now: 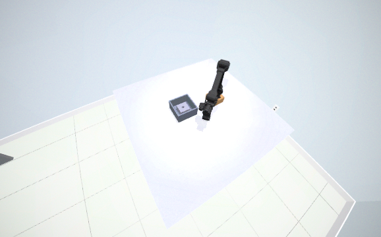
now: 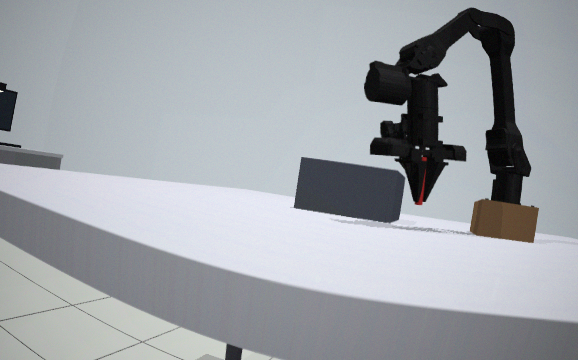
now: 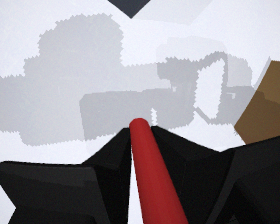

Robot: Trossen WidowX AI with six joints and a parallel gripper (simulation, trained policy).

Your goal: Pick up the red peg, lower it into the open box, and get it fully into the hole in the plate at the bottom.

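Right now my gripper tip is 170 mm short of the plate and 140 mm to the left of it. The rest, counted from my gripper tip: grey box 170 mm ahead, 140 mm to the right, 20 mm below; then red peg 40 mm above.
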